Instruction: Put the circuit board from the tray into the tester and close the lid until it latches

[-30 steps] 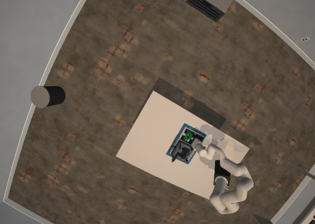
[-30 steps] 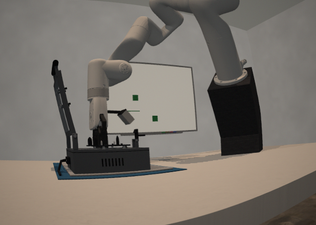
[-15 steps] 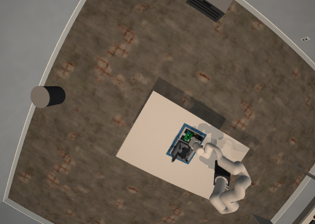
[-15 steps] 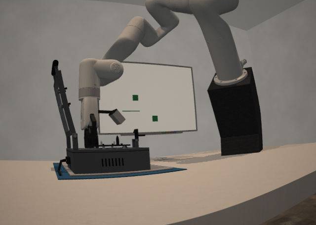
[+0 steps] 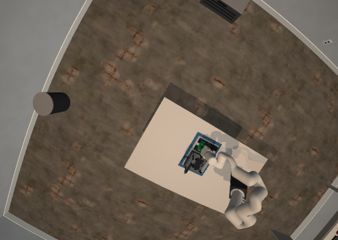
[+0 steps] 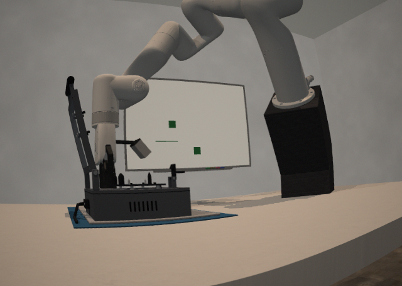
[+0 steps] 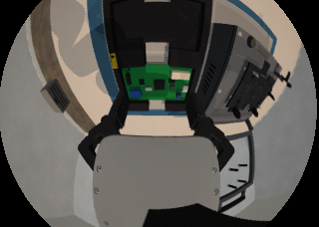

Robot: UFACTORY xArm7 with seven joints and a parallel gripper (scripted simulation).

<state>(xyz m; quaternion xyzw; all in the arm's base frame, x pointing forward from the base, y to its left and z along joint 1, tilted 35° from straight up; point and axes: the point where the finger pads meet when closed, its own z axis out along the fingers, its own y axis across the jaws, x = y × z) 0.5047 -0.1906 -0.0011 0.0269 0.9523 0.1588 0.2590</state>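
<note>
My gripper is now 5 cm above the green circuit board. From my hand the other things lie so: lid: 17 cm to the left, 12 cm above, 8 cm ahead; latch hook: 22 cm to the left, 11 cm behind, 2 cm above.
</note>
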